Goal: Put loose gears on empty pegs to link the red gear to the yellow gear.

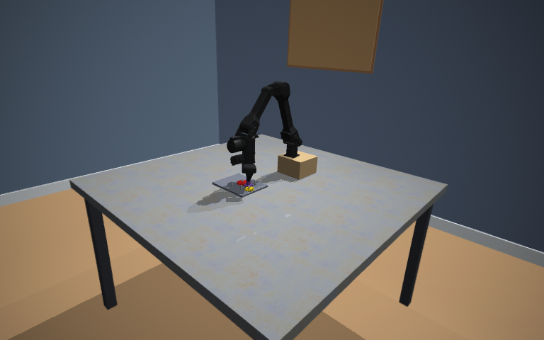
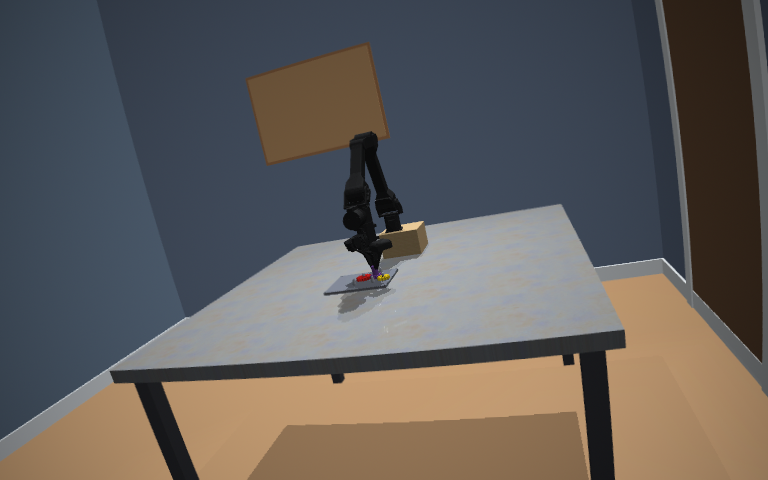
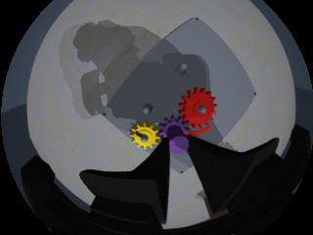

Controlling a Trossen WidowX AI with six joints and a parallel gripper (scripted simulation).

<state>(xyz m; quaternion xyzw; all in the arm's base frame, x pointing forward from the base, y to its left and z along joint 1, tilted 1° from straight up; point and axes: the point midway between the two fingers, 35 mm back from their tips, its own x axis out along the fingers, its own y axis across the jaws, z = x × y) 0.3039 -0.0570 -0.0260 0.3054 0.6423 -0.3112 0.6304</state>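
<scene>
Right now my gripper tip is 1 cm above the purple gear. Round my gripper tip: red gear: 4 cm to the right, 2 cm below, 1 cm behind; then yellow gear: 3 cm to the left, 3 cm ahead, 2 cm below.
</scene>
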